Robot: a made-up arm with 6 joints.
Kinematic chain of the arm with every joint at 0, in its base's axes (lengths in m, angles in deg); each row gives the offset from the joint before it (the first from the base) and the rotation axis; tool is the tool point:
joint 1: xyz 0 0 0.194 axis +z
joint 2: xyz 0 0.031 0 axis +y
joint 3: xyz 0 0 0.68 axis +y
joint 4: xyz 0 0 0.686 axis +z
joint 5: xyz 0 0 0 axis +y
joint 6: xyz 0 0 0.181 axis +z
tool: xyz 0 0 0
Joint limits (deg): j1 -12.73..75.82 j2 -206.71..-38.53 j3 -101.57..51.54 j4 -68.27..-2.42 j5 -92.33..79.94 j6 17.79..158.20
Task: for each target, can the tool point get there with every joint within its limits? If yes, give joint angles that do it. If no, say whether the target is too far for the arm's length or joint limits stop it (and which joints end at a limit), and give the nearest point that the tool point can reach.
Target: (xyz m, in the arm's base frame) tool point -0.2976 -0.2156 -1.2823
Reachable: yes | joints 33.09 -159.89 -15.82 -35.03 28.27 72.36
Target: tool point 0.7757 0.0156 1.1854
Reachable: no: joint limits stop it (at a limit: joint 1, joint 2, joint 3, joint 5) | nearest point 0.0737 -0.1909 1.4032 | short by 0.764 m
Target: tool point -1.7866 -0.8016 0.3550
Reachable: no: too far | nearest point -1.4070 -0.6313 0.3208 | short by 0.417 m
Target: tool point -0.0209 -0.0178 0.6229
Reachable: no: joint limits stop it (at a limit: joint 2, joint 3, joint 5) | nearest point -0.0693 -0.0590 1.3851 | short by 0.765 m
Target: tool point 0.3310 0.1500 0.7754
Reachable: no: joint limits stop it (at a limit: joint 2, joint 3, joint 4) | nearest point 0.6820 0.3091 0.1646 | short by 0.722 m
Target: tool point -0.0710 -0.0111 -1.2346
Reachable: yes | joints 21.05 -151.87 -45.81 -50.18 6.56 138.26
